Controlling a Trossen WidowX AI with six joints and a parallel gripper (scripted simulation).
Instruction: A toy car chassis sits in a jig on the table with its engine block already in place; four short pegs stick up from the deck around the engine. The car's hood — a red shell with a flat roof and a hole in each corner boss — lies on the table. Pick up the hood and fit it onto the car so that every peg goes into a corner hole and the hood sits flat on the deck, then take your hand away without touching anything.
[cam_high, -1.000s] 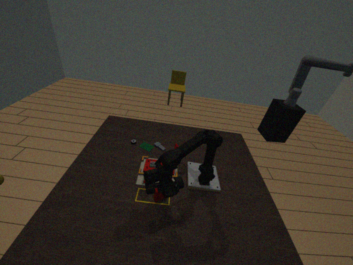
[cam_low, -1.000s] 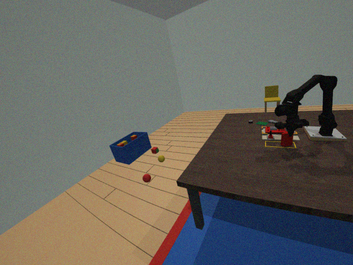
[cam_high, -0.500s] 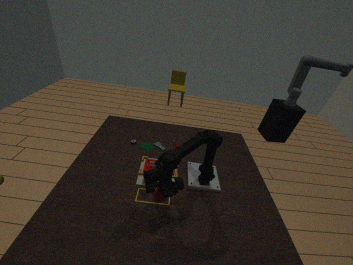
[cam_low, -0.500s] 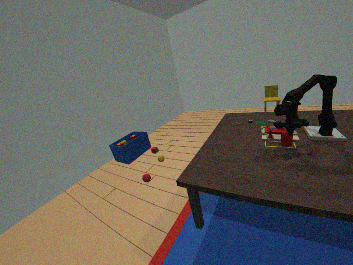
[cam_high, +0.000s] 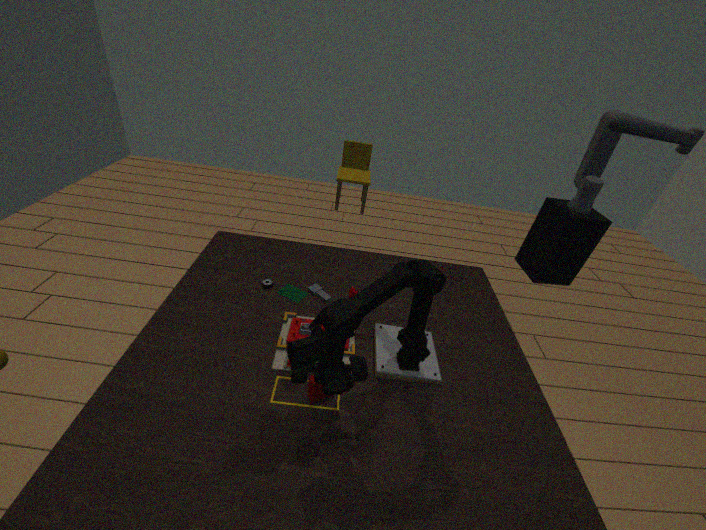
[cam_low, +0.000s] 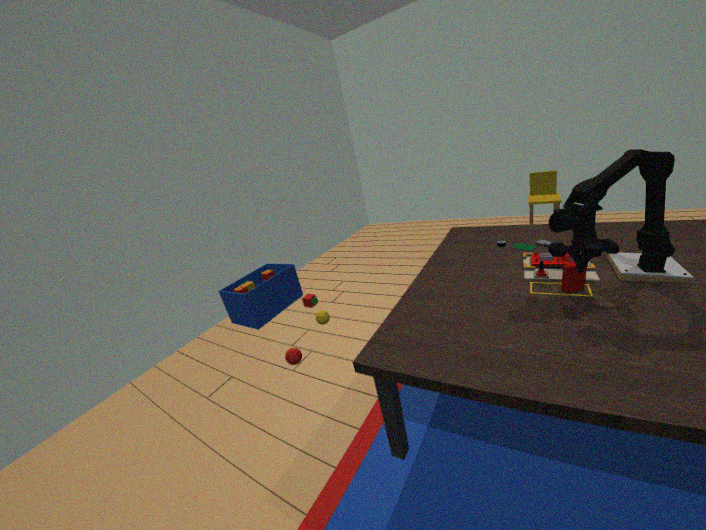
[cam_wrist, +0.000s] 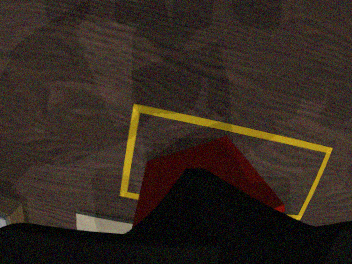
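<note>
My gripper tip is now 10 mm short of the red hood, 20 mm to the left of it and 30 mm above it. Round my gripper tip: grey piece: 30 mm ahead, 460 mm to the right, 70 mm below; then green plate: 130 mm ahead, 450 mm to the right, 80 mm below; then grey jig plate: 30 mm ahead, 230 mm to the right, 70 mm below.
</note>
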